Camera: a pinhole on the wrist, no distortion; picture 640 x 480 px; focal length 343.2 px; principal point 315.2 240.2 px. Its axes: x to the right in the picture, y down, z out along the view. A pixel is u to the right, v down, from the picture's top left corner.
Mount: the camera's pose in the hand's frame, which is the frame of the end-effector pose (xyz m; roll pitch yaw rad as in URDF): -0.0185 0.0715 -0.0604 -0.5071 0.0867 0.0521
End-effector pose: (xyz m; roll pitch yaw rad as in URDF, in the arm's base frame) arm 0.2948 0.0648 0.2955 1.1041 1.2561 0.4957
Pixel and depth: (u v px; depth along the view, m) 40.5 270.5 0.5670
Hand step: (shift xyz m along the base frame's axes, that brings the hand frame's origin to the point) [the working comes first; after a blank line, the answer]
In the camera's frame: -0.4538 0.0501 0.5670

0.4344 -0.0318 0.5884
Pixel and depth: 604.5 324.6 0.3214
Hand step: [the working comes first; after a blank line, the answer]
In the camera's frame: 0.2709 0.0790 0.3214

0.3633 0.1956 -0.1394
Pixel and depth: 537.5 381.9 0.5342
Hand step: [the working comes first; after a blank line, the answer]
In the camera's frame: 0.3460 0.2206 0.5342

0.5948 0.3270 -0.1296
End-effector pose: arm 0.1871 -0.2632 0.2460 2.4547 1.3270 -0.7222
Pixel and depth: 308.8 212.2 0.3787
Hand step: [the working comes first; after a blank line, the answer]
In the camera's frame: -0.0071 -0.0309 0.3787

-0.2919 -0.2200 -0.0144
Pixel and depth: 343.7 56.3 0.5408
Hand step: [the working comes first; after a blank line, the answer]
In the camera's frame: 0.0449 -0.2898 0.5408

-0.5271 -0.0863 -0.1653
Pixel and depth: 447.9 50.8 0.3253
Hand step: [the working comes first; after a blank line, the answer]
In the camera's frame: 0.1258 -0.1795 0.3253

-0.2724 -0.0958 -0.1780
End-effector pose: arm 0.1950 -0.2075 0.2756 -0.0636 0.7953 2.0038
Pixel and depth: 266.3 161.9 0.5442
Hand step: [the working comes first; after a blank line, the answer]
In the camera's frame: -0.0775 -0.1242 0.5442

-0.3544 0.1577 0.3665
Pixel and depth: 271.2 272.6 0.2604
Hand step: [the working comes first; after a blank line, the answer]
In the camera's frame: -0.0334 0.0246 0.2604

-0.2379 -0.0288 0.1293
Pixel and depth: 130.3 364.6 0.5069
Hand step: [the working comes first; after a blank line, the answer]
In the camera's frame: -0.2731 0.1837 0.5069

-0.4427 -0.1965 0.4004
